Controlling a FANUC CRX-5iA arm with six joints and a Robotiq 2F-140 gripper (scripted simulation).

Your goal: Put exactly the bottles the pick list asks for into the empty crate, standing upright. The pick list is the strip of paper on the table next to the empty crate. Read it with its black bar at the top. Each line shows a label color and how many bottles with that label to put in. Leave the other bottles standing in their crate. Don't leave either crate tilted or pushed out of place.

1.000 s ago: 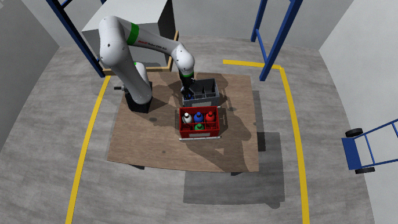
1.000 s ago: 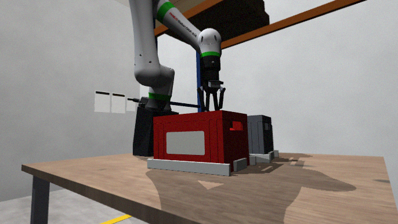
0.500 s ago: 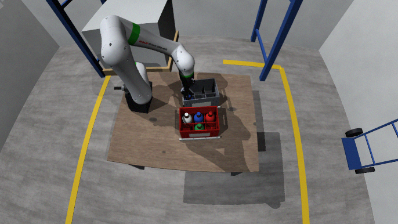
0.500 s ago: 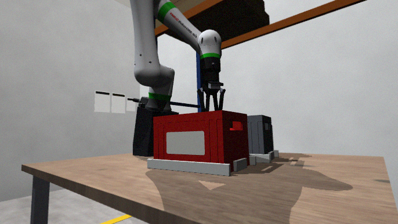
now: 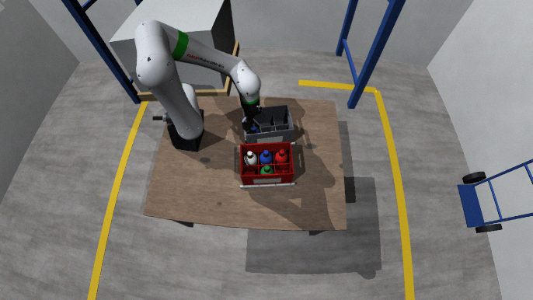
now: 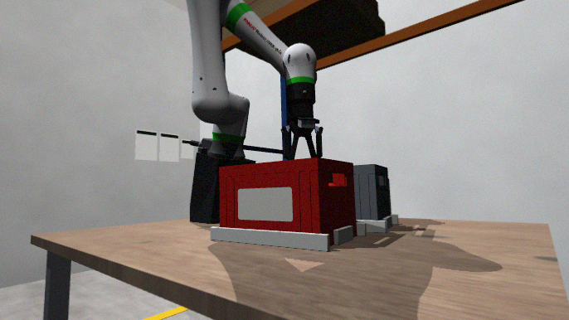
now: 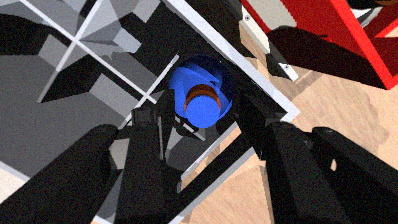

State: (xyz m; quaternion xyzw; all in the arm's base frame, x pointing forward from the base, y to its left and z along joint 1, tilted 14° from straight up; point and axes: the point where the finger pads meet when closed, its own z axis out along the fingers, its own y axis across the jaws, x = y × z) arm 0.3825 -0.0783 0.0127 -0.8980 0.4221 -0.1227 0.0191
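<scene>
Now: hand 15 cm to the left of the white bottle, 8 cm above it and 4 cm past it. Round my hand: red crate (20 cm to the right, 9 cm below, 5 cm ahead); grey crate (9 cm below, 9 cm ahead, 5 cm to the left); blue bottle (8 cm below).
</scene>
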